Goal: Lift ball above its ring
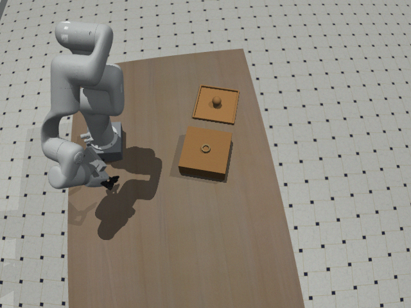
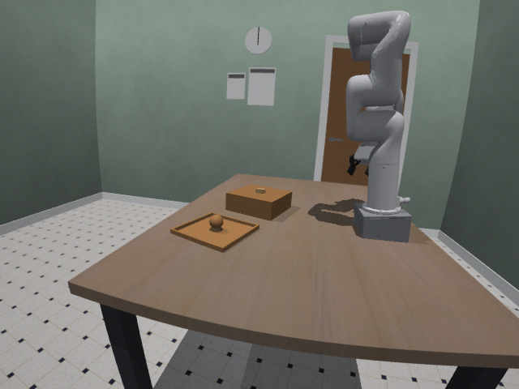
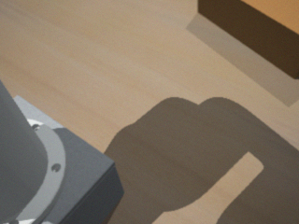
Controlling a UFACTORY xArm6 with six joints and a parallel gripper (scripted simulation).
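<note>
Right now my hand is 52 cm short of the wooden ball, 26 cm to the right of it and 14 cm above it. From my hand the other things lie so: flat wooden tray 52 cm ahead, 26 cm to the left, 16 cm below; then raised wooden block 39 cm ahead, 11 cm below, 2 cm to the left.
</note>
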